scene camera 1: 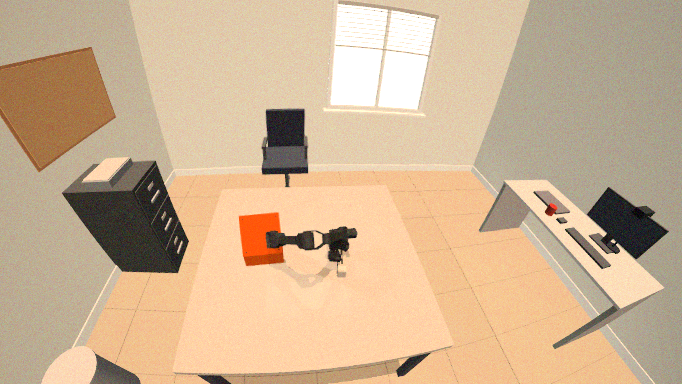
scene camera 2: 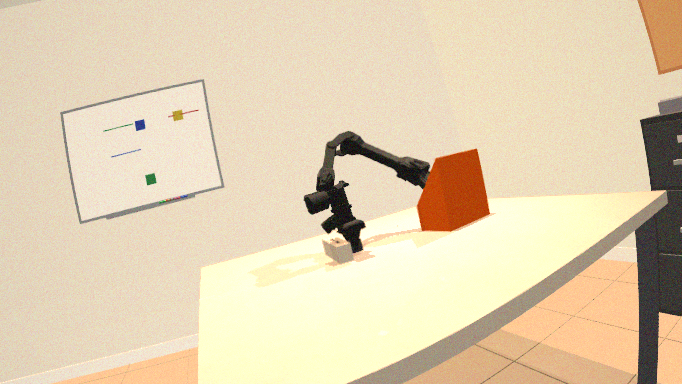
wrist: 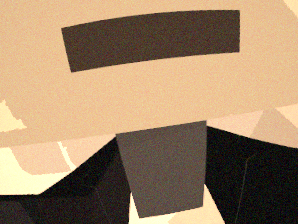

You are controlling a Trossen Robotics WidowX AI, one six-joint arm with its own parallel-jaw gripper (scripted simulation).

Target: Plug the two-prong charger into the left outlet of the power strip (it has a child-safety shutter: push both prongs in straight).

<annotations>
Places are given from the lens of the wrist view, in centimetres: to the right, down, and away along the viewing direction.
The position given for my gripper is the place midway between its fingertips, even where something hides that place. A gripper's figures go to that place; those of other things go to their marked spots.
my gripper (wrist: 157, 135): 0, 1, 10
two-prong charger (wrist: 166, 166): 1, 2, 6
</annotations>
